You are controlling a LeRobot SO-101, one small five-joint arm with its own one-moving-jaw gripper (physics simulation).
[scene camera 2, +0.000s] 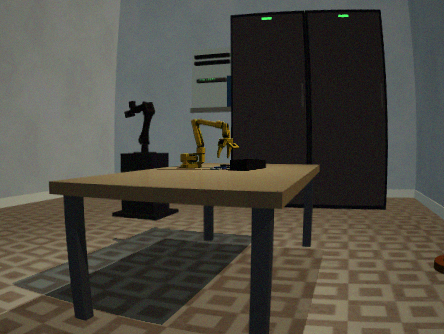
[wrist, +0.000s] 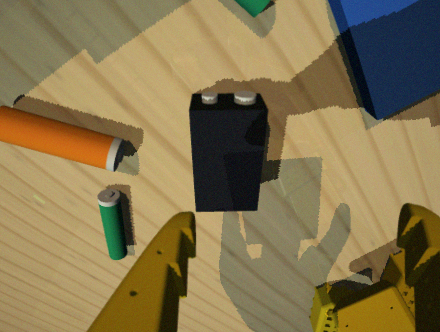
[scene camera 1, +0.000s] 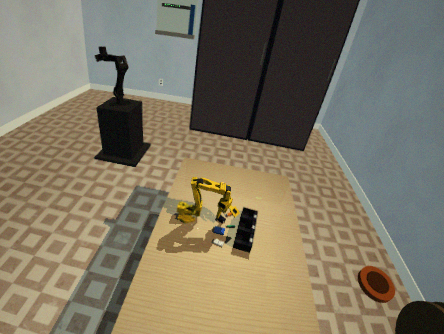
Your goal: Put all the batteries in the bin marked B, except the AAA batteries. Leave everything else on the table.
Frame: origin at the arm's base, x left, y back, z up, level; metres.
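Seen in the pictures: hand, tool point: [scene camera 2: 227, 157] [wrist: 194, 228] [scene camera 1: 224, 212]; arm's base, link origin: [scene camera 2: 194, 167] [wrist: 367, 283] [scene camera 1: 190, 216].
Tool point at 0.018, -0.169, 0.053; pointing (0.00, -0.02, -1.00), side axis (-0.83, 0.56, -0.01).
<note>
Offsets run from my tool point to a thing's top centre, as dx, dy, dz. "spot": to the spot under its first point. Level surfaces: height alone.
My gripper [scene camera 1: 228, 216] [scene camera 2: 233, 151] [wrist: 299, 212] is open and empty above the table. In the wrist view, a black block battery @(-0.006, +0.009, -0.035) [wrist: 227, 160] with two silver terminals lies beyond the tips, nearer the left jaw. An orange battery @(+0.043, -0.037, -0.038) [wrist: 60, 137] [scene camera 1: 229, 214] lies to its left. A small green battery @(+0.068, +0.010, -0.042) [wrist: 114, 227] lies left of the left jaw. Part of another green battery @(spot: -0.044, -0.028, -0.043) [wrist: 252, 5] shows at the top edge; in scene view 1 a green battery [scene camera 1: 230, 226] lies near the black compartment tray @(-0.050, -0.125, -0.006) [scene camera 1: 243, 248] [scene camera 2: 247, 164]. The tray's labels are too small to read.
A blue block @(-0.083, +0.010, -0.043) [wrist: 395, 55] [scene camera 1: 219, 230] lies on the table @(dz -0.052) [scene camera 1: 200, 295] right of the black battery in the wrist view. A white domino @(-0.156, +0.007, -0.045) [scene camera 1: 218, 242] lies near it. The yellow arm base [scene camera 1: 187, 212] stands on the side of the batteries opposite the tray.
</note>
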